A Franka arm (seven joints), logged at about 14 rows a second.
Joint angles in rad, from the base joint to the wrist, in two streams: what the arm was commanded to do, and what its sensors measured. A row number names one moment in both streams.
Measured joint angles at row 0:
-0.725 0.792 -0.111 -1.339 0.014 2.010 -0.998
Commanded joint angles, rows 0 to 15:
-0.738 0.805 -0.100 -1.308 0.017 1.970 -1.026
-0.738 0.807 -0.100 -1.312 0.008 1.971 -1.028
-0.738 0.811 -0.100 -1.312 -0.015 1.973 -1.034
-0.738 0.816 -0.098 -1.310 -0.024 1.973 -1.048
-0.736 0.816 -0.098 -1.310 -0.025 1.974 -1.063
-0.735 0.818 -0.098 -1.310 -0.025 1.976 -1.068
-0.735 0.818 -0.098 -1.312 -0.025 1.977 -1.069
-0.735 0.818 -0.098 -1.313 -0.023 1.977 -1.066
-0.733 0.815 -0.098 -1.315 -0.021 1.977 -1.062
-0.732 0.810 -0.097 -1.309 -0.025 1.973 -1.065
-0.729 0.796 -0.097 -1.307 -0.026 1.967 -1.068
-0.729 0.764 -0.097 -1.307 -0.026 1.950 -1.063
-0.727 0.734 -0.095 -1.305 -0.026 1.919 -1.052
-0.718 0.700 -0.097 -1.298 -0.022 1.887 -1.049
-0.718 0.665 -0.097 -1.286 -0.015 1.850 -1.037
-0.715 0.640 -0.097 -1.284 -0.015 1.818 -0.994
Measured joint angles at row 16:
-0.717 0.716 -0.102 -1.273 -0.012 1.884 -1.037
